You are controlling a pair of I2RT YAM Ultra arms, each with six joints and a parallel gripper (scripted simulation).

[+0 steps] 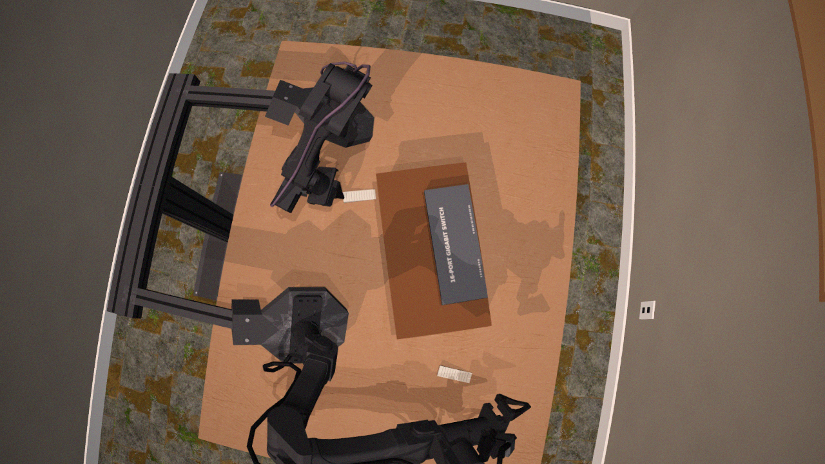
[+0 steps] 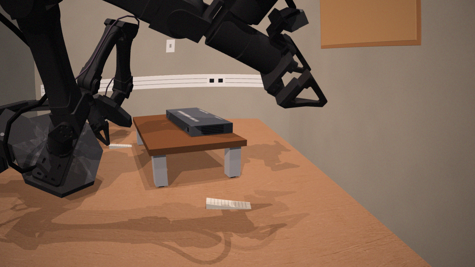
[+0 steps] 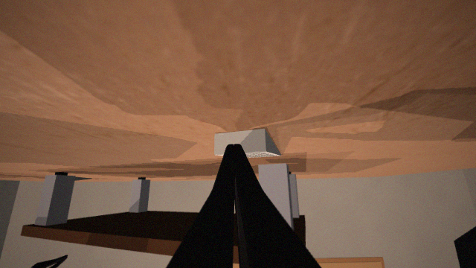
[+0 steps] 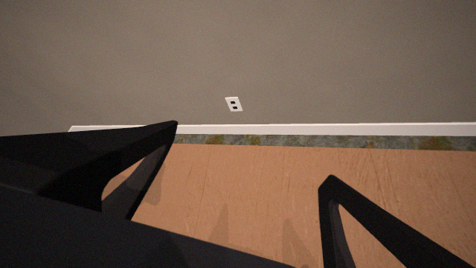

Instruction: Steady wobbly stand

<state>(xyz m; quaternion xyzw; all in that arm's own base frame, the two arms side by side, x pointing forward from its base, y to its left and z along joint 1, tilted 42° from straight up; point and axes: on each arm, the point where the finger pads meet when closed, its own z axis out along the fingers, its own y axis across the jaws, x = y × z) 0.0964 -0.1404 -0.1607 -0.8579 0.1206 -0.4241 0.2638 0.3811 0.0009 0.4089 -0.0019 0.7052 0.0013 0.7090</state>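
My left hand is 32 cm short of the dark network switch, 11 cm to the left of it and 10 cm below it. The rest, counted from my left hand: brown stand: 26 cm ahead, 13 cm to the right, 3 cm above; white wedge: 36 cm ahead, 44 cm to the right, 1 cm below.
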